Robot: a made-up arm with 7 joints.
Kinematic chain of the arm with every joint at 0, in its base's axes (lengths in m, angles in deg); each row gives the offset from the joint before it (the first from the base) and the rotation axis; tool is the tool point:
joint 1: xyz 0 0 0.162 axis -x
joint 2: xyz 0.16 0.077 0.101 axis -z
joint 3: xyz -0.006 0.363 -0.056 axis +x
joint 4: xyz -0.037 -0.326 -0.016 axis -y
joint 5: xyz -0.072 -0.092 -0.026 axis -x
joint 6: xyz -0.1 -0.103 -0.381 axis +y
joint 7: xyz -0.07 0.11 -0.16 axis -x
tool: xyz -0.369 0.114 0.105
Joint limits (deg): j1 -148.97..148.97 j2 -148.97..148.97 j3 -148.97..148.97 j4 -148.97..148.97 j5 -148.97..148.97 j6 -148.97..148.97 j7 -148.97..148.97
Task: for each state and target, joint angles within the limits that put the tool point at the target. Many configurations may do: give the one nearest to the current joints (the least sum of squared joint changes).
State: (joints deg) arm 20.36 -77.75 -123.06 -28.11 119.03 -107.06 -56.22
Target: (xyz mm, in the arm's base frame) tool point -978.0 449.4 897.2
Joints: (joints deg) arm 14.67 -90.29 -116.53 -26.79 124.00 -117.05 -57.57
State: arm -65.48 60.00 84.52 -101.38 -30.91 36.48 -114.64
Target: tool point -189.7 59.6 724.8
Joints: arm -82.99 77.97 66.12 -80.90 -40.14 14.15 -121.57
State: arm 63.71 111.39 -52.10 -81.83 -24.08 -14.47 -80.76
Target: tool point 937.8 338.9 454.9
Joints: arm 52.24 144.28 -38.00 -67.39 -52.79 -3.36 -68.36
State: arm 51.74 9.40 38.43 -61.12 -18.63 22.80 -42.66
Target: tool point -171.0 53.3 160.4
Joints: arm 54.25 22.09 46.16 -65.66 -21.07 49.59 -37.50
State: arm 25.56 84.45 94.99 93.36 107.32 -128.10 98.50
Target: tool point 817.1 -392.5 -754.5
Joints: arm 31.36 90.57 121.04 92.01 103.41 -121.05 95.56
